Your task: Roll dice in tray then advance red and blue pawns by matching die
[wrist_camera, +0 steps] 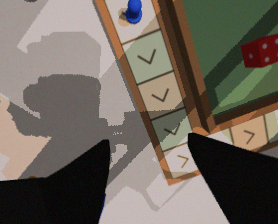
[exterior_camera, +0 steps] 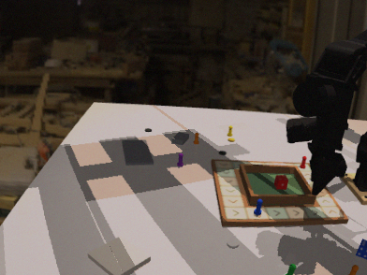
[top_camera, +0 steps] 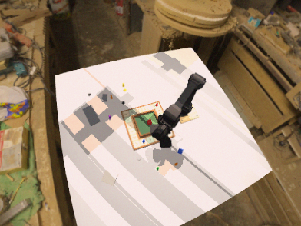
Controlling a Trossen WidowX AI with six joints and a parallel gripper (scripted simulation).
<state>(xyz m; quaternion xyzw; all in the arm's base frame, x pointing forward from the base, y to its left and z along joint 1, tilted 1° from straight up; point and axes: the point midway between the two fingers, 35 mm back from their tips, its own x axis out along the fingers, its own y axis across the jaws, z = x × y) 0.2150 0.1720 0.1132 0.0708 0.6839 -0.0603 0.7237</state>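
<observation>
My gripper tip is now 26 cm to the left of the red pawn, 6 cm above it and 5 cm past it. From my gripper tip the other things lie so: purple pawn 29 cm ahead, 23 cm to the right, 8 cm below; blue pawn 10 cm ahead, 6 cm below, 2 cm to the right; green pawn 17 cm to the left, 8 cm below, 5 cm ahead.
</observation>
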